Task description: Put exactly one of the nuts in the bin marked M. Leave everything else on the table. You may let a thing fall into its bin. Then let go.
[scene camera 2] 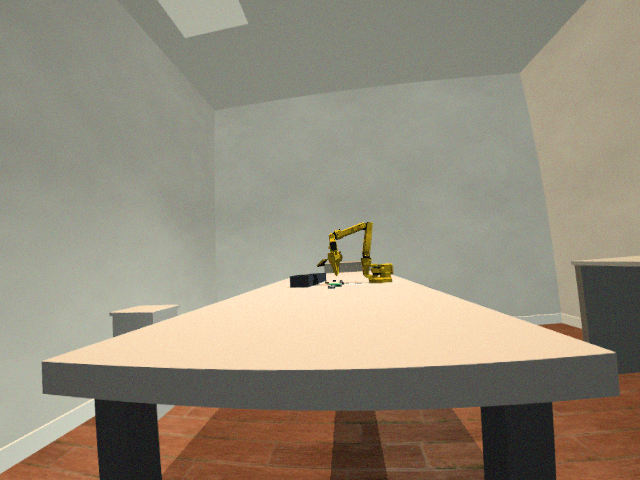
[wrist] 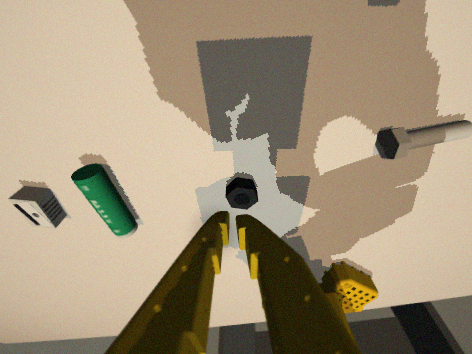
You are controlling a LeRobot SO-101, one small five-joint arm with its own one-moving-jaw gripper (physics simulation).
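Seen in the pictures: end effector, tool point: (scene camera 2: 336, 275) (wrist: 228, 223); arm's base, origin of the base link: (scene camera 2: 375, 282).
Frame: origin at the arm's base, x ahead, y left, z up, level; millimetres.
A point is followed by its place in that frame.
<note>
A black hexagonal nut (wrist: 242, 192) {x 143, y 17, z 9 mm} lies on the table just past the jaw tips in the wrist view. My gripper (scene camera 2: 336, 273) (wrist: 232, 217) {x 158, y 17, z 39 mm} is shut and empty, its two jaw tips close together with a thin slit between them. In scene camera 2 it hangs over the small things on the table. A dark bin (scene camera 2: 301, 281) {x 300, y 50, z 24 mm} stands to the left of the gripper, and a grey box shape (scene camera 2: 345, 267) shows behind it. No letter M can be read on either. The nut cannot be told apart from the other small things in scene camera 2.
In the wrist view a green cylinder (wrist: 106, 201) {x 167, y 86, z 12 mm} and a small grey block (wrist: 39, 207) {x 177, y 129, z 11 mm} lie at left. A bolt (wrist: 395, 142) {x 148, y -54, z 11 mm} lies at right. A yellow dotted piece (wrist: 354, 290) {x 5, y -34, z 17 mm} is partly hidden by the right jaw. The table's edge (wrist: 425, 303) {x -122, y -124, z 1 mm} crosses the bottom.
</note>
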